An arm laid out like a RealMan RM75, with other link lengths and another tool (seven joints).
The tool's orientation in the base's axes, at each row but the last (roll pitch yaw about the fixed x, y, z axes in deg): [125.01 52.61 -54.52]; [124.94 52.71 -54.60]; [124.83 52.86 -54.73]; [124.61 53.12 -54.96]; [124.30 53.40 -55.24]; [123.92 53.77 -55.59]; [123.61 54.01 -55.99]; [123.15 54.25 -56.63]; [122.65 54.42 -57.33]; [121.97 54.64 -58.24]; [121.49 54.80 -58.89]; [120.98 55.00 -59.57]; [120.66 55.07 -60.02]
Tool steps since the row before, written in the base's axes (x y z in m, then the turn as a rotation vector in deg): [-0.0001 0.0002 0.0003 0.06 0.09 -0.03]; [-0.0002 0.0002 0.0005 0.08 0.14 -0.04]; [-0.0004 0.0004 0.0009 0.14 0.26 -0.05]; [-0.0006 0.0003 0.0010 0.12 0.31 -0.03]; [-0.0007 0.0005 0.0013 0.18 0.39 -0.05]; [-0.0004 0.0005 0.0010 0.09 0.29 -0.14]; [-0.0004 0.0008 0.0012 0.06 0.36 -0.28]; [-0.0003 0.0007 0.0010 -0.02 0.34 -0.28]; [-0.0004 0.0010 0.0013 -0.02 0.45 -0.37]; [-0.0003 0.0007 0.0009 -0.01 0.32 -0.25]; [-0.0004 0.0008 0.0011 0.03 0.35 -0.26]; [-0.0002 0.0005 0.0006 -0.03 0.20 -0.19]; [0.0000 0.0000 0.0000 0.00 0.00 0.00]
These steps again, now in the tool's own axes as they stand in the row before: [-0.0004 0.0000 0.0000 0.00 -0.10 -0.05]; [-0.0006 0.0001 0.0000 -0.01 -0.15 -0.08]; [-0.0011 0.0001 0.0000 -0.04 -0.26 -0.14]; [-0.0012 0.0003 0.0002 -0.09 -0.29 -0.13]; [-0.0015 0.0003 0.0002 -0.09 -0.38 -0.19]; [-0.0012 0.0001 0.0000 0.00 -0.33 -0.07]; [-0.0015 -0.0001 -0.0001 0.07 -0.45 0.00]; [-0.0012 -0.0001 -0.0001 0.05 -0.43 0.08]; [-0.0017 -0.0002 -0.0001 0.07 -0.57 0.10]; [-0.0012 -0.0001 0.0000 0.04 -0.40 0.06]; [-0.0014 -0.0001 0.0000 0.05 -0.43 0.02]; [-0.0008 -0.0001 0.0000 0.05 -0.26 0.07]; [0.0000 0.0000 0.0000 0.00 0.00 0.00]
